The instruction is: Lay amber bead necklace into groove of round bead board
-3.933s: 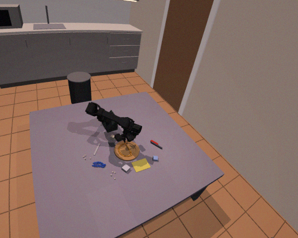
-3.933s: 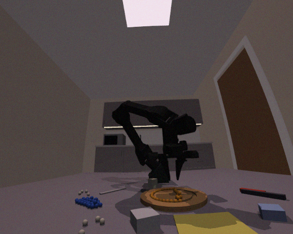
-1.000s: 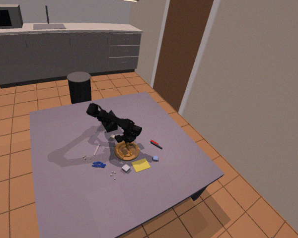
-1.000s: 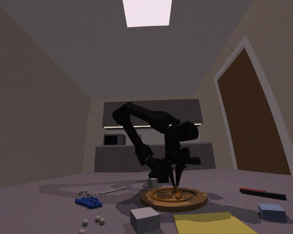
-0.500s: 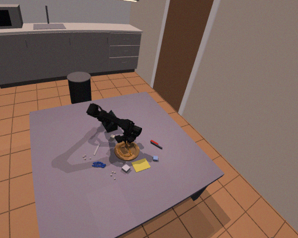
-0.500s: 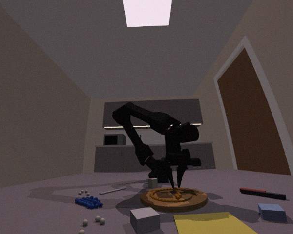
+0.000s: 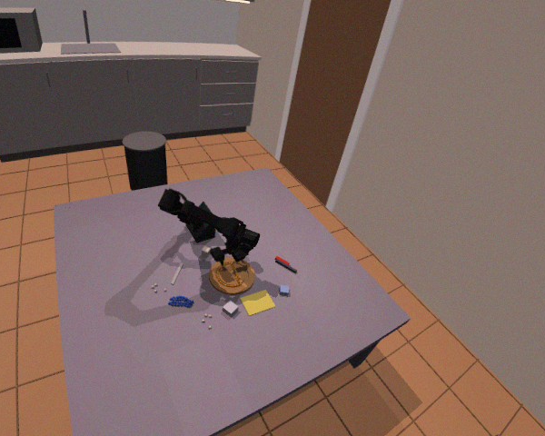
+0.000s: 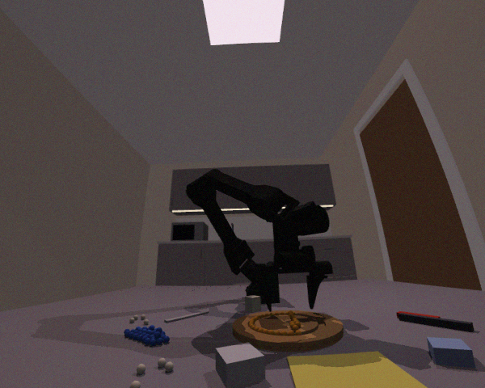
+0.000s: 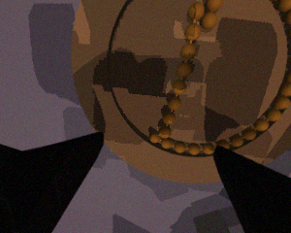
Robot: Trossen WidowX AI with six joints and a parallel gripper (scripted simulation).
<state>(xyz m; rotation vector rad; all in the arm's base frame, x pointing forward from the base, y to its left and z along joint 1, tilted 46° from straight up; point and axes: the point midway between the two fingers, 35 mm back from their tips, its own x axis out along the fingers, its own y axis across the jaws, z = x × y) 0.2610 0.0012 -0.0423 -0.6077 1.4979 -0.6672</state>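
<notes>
The round wooden bead board lies 60 mm ahead of my gripper tip, 30 mm to the right of it and 10 mm below it. Round my gripper tip: grey block (200 mm ahead, 120 mm to the right, 10 mm below); then yellow pad (230 mm ahead, 20 mm below, 10 mm to the right); then thin rod (230 mm to the right, 60 mm behind, 20 mm below).
</notes>
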